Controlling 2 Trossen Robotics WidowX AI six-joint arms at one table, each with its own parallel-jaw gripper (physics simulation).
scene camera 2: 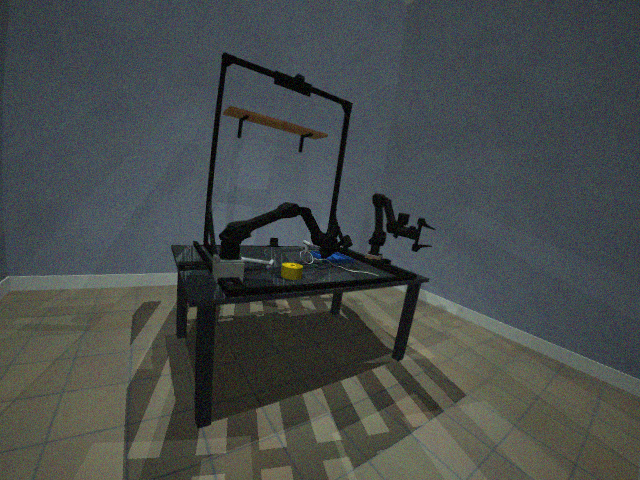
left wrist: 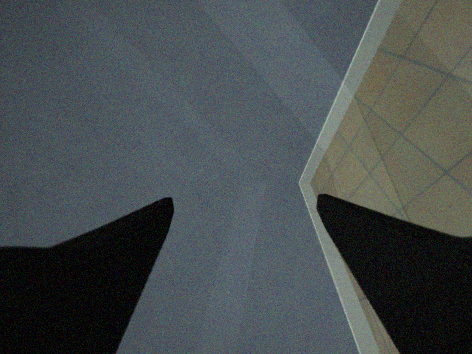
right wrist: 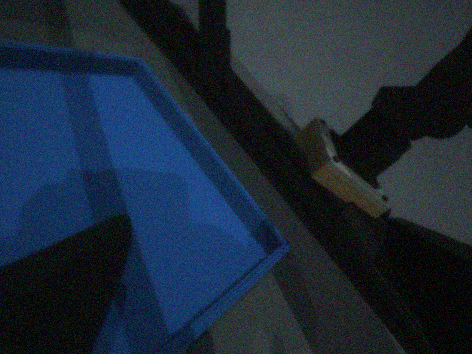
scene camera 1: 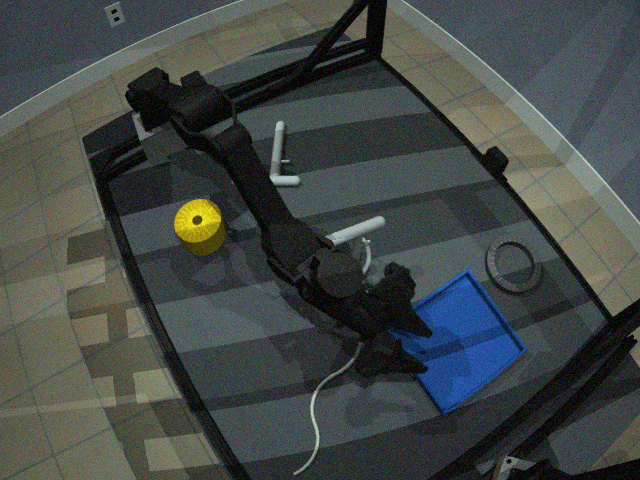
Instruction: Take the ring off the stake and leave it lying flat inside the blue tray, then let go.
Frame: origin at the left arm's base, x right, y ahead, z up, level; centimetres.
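Seen in the pictures: left gripper, fingertip midpoint: (scene camera 2: 434, 238) (left wrist: 245, 202); right gripper, fingertip midpoint: (scene camera 2: 340, 249) (right wrist: 260, 229) (scene camera 1: 428, 352); left arm's base, origin of the base link: (scene camera 2: 374, 254) (right wrist: 352, 159); right arm's base, origin of the base link: (scene camera 2: 228, 257) (scene camera 1: 155, 116).
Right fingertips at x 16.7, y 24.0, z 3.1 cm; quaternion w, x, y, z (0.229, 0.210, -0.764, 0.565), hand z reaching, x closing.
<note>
Pixels of each thing's middle, then the offset from my right fingertips to it. "spot": a spot on its surface instead.
- white stake with a crossbar, body centre: (scene camera 1: 345, 257) (scene camera 2: 306, 258) dz -5.1, dx +12.8, dy +18.4 cm
- blue tray, body centre: (right wrist: 92, 173) (scene camera 1: 457, 340) (scene camera 2: 331, 256) dz -6.7, dx +5.9, dy -5.1 cm
- grey ring, surface spot: (scene camera 1: 491, 271) spot: dz -6.3, dx +20.6, dy -7.7 cm
- second white stake-like piece, body centre: (scene camera 1: 268, 151) (scene camera 2: 254, 262) dz -6.8, dx +30.0, dy +41.2 cm
- yellow cylinder, body centre: (scene camera 1: 200, 227) (scene camera 2: 291, 270) dz -5.3, dx +8.5, dy +44.9 cm
A white ring (scene camera 1: 368, 258) (scene camera 2: 306, 256) with a long white cord is at a white stake with a crossbar (scene camera 1: 360, 229) (scene camera 2: 307, 243); my right arm partly hides them in scene camera 1, so their contact is unclear. The blue tray (scene camera 1: 488, 315) (scene camera 2: 338, 256) (right wrist: 200, 280) lies flat; no ring shows inside. My right gripper (scene camera 1: 428, 352) (scene camera 2: 330, 253) is open and empty, above the tray's left side in scene camera 1; a dark finger shows over the tray in the right wrist view. My left gripper (scene camera 2: 432, 237) (left wrist: 245, 202) is open and empty, raised off the table's right side.
A grey ring (scene camera 1: 491, 271) lies flat beyond the tray. A second white stake-like piece (scene camera 1: 278, 149) (scene camera 2: 258, 261) is at the upper left. A yellow cylinder (scene camera 1: 199, 229) (scene camera 2: 291, 271) stands at the left. Black frame posts (scene camera 1: 376, 31) (scene camera 2: 212, 155) stand at the table's edge.
</note>
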